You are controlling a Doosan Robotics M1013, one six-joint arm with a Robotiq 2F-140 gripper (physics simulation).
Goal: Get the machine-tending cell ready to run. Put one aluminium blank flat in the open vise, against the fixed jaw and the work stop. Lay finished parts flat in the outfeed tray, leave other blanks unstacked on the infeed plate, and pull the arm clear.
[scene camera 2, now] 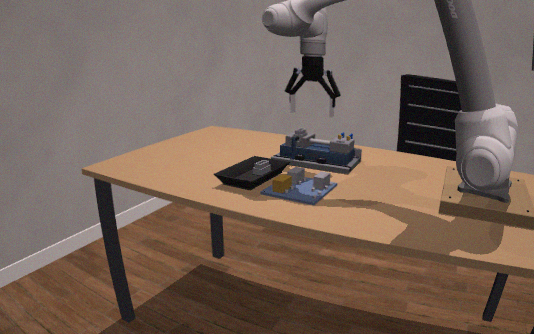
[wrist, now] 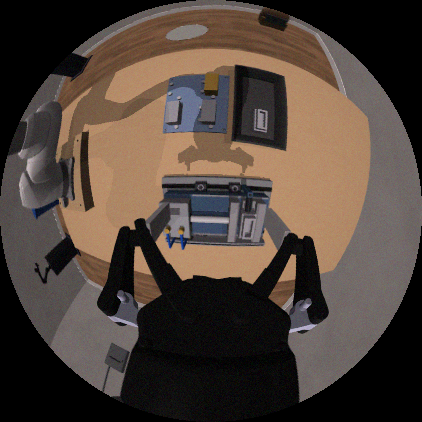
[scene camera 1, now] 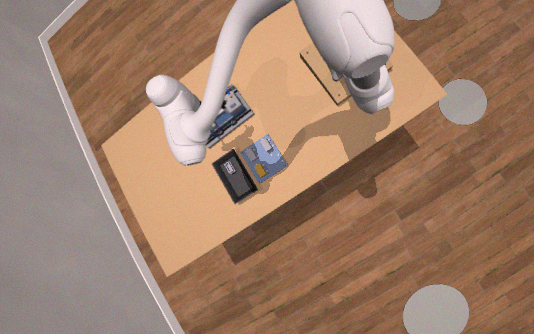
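Seen in the pictures: gripper, between the fingertips: (scene camera 2: 311,114) (wrist: 217,213); arm's base, origin of its link: (wrist: 65,177).
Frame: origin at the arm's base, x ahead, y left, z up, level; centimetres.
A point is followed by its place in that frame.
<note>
My gripper (scene camera 2: 312,113) @[x 66.0, y 4.6, z 14.0 cm] (wrist: 217,213) @[x 66.0, y 4.6, z 14.0 cm] is open and empty, high above the vise (scene camera 1: 232,117) @[x 60.6, y 2.4, z 0.7 cm] (scene camera 2: 320,154) @[x 62.9, y 2.9, z -0.3 cm] (wrist: 210,204) @[x 65.1, y 0.7, z 1.1 cm]; the arm hides it in scene camera 1. A grey part with a rectangular outline on top (wrist: 248,227) @[x 74.5, y -1.2, z 5.2 cm] lies between the vise jaws, beside the dark work stop (wrist: 249,195) @[x 72.4, y 6.0, z 5.0 cm]. Whether the jaws touch it I cannot tell. A similar pocketed part (scene camera 1: 229,167) @[x 72.6, y 24.1, z -1.7 cm] (scene camera 2: 261,167) @[x 71.0, y 26.4, z -1.2 cm] (wrist: 260,120) @[x 72.6, y 24.0, z -1.6 cm] lies in the black outfeed tray (scene camera 1: 244,188) @[x 70.2, y 36.6, z -3.7 cm] (scene camera 2: 235,177) @[x 75.6, y 33.7, z -3.7 cm] (wrist: 257,90) @[x 70.8, y 34.2, z -3.7 cm]. Two plain grey blanks (wrist: 173,112) @[x 51.7, y 21.5, z -0.5 cm] (wrist: 208,110) @[x 60.0, y 22.9, z -0.5 cm] sit apart on the blue infeed plate (scene camera 1: 272,159) @[x 51.5, y 29.3, z -4.1 cm] (scene camera 2: 307,191) @[x 51.8, y 28.9, z -4.1 cm] (wrist: 187,90) @[x 52.5, y 30.0, z -4.1 cm].
A gold block (scene camera 1: 260,170) @[x 58.5, y 32.3, z -0.6 cm] (scene camera 2: 282,183) @[x 56.8, y 34.7, z -1.2 cm] (wrist: 211,84) @[x 59.1, y 30.8, z -0.5 cm] sits at a corner of the infeed plate, near the tray. Blue fittings with yellow bases (wrist: 181,237) @[x 60.0, y -6.9, z 6.0 cm] stand up from the vise. The arm's base stands on a wooden board (scene camera 1: 320,75) @[x 13.5, y 3.1, z 0.0 cm] (scene camera 2: 450,205) @[x 8.9, y 18.4, z -2.0 cm] (wrist: 84,175) @[x 15.1, y 1.2, z -2.4 cm].
</note>
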